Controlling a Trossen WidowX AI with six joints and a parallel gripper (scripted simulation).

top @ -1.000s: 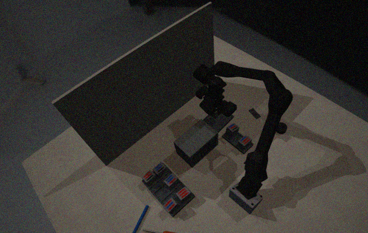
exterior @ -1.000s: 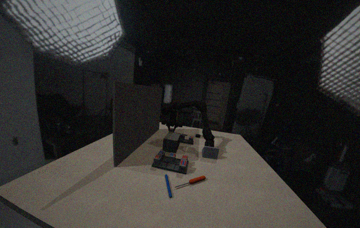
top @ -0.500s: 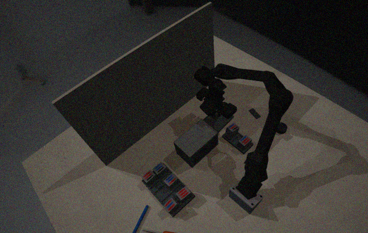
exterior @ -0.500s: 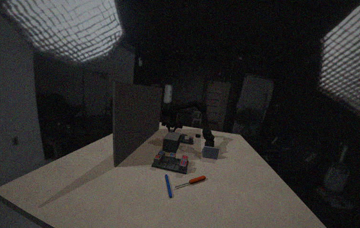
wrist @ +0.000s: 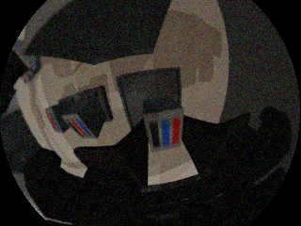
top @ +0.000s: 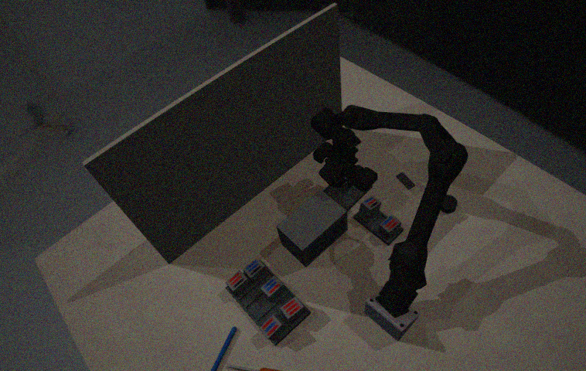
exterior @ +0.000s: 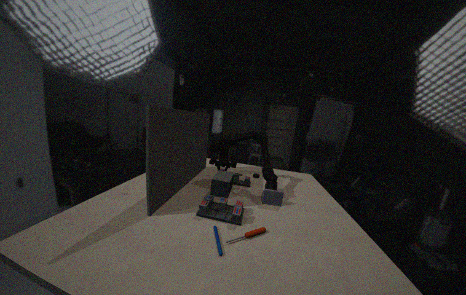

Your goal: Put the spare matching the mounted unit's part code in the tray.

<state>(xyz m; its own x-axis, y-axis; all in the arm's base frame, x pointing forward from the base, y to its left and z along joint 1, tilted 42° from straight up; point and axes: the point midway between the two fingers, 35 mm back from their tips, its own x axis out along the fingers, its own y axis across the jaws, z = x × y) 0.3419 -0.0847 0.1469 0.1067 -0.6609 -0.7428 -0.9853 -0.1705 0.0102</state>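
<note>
Now: the flat grey tray 3 cm below my gripper tip. Round my gripper tip: dark wall panel (18 cm ahead, 18 cm to the left, 19 cm above); black tape roll (23 cm behind, 18 cm to the right, 3 cm below); mounted unit (6 cm behind, 18 cm to the left, 2 cm above).
</note>
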